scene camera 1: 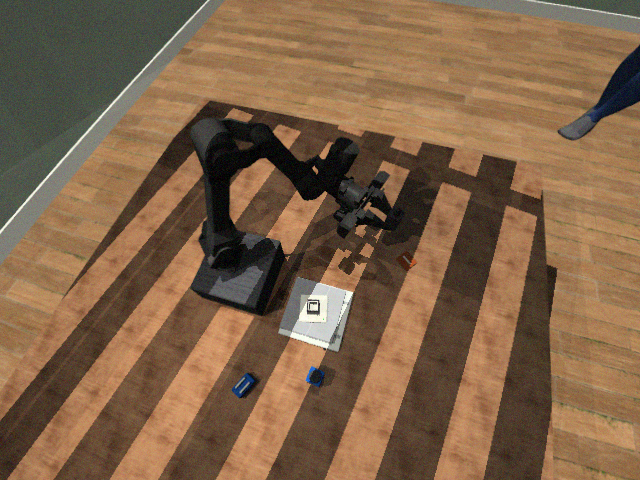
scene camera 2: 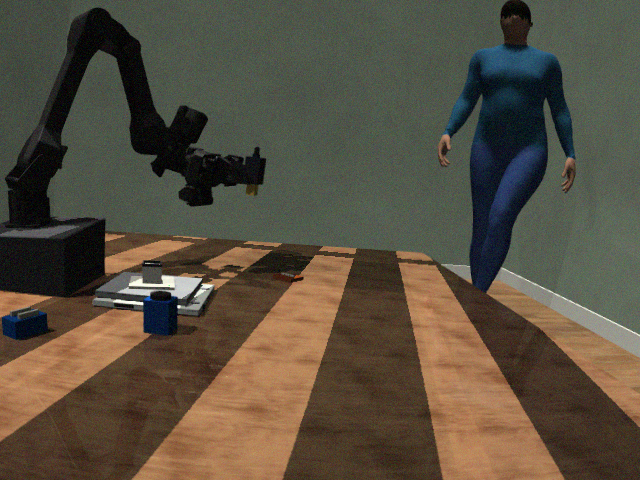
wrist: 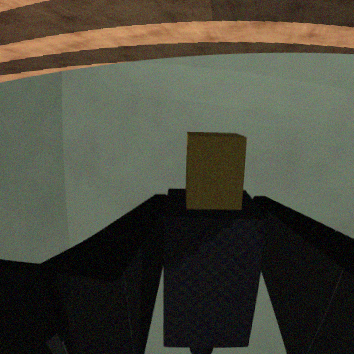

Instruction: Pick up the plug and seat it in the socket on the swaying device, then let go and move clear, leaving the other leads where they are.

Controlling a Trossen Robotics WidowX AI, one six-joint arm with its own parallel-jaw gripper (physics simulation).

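My gripper (scene camera 1: pixel 393 218) (scene camera 2: pixel 252 171) (wrist: pixel 209 207) is shut on the plug, high above the table, beyond the device on the side away from the blue blocks. The plug has a dark body (wrist: pixel 212 295) and a yellow rectangular end (scene camera 2: pixel 251 190) (wrist: pixel 216 171), which points down in the second scene view. The device (scene camera 1: pixel 334 299) (scene camera 2: pixel 188 287) is a grey plate on a pale base, beside the arm's foot. Its upright grey socket (scene camera 1: pixel 313 307) (scene camera 2: pixel 151 273) stands on a cream pad and has a dark-rimmed opening on top. The wrist view does not show the socket.
A blue block with two pale strips (scene camera 1: pixel 244 385) (scene camera 2: pixel 24 325) and a blue block with a round black top (scene camera 1: pixel 315 376) (scene camera 2: pixel 160 315) stand on the near side. A small orange-red piece (scene camera 1: pixel 406 260) (scene camera 2: pixel 288 277) lies beyond the device. A person (scene camera 2: pixel 511 129) is at the far right.
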